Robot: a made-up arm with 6 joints.
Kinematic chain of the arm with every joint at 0, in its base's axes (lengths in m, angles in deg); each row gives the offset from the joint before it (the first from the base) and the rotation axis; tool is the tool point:
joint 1: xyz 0 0 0.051 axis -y
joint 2: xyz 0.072 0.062 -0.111 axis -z
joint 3: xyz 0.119 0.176 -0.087 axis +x
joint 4: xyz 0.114 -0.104 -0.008 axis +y
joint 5: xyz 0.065 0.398 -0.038 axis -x
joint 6: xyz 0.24 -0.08 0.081 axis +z
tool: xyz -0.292 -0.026 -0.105
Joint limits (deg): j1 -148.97..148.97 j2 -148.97..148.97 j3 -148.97..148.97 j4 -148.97..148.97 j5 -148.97..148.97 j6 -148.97..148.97
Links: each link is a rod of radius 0.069 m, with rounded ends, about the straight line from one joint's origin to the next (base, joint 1, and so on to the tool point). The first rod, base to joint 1, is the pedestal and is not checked.
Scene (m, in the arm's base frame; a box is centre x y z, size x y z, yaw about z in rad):
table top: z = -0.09
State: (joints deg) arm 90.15 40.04 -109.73 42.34 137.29 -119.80
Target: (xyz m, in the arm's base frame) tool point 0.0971 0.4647 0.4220
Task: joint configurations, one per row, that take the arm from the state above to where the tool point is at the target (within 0.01 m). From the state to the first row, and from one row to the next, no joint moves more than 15 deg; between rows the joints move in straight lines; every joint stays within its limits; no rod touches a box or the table.
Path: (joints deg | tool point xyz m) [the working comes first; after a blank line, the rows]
Joints at the target: 86.86 -59.02 -140.59 19.77 148.97 -100.18
Straight joint move there: clear.

1: 89.68 25.89 -114.14 39.12 138.96 -117.00 | 0.1654 -0.3448 0.4386
2: 89.21 11.74 -118.55 35.89 140.63 -114.19 | 0.1438 -0.2308 0.5435
3: 88.74 -2.41 -122.96 32.67 142.30 -111.39 | 0.1278 -0.0894 0.6094
4: 88.27 -16.56 -127.37 29.45 143.96 -108.59 | 0.1163 0.0656 0.6296
5: 87.80 -30.71 -131.78 26.22 145.63 -105.78 | 0.1081 0.2191 0.6022
6: 87.33 -44.86 -136.18 23.00 147.30 -102.98 | 0.1020 0.3563 0.5305
7: 86.86 -59.02 -140.59 19.77 148.97 -100.18 | 0.0971 0.4647 0.4220

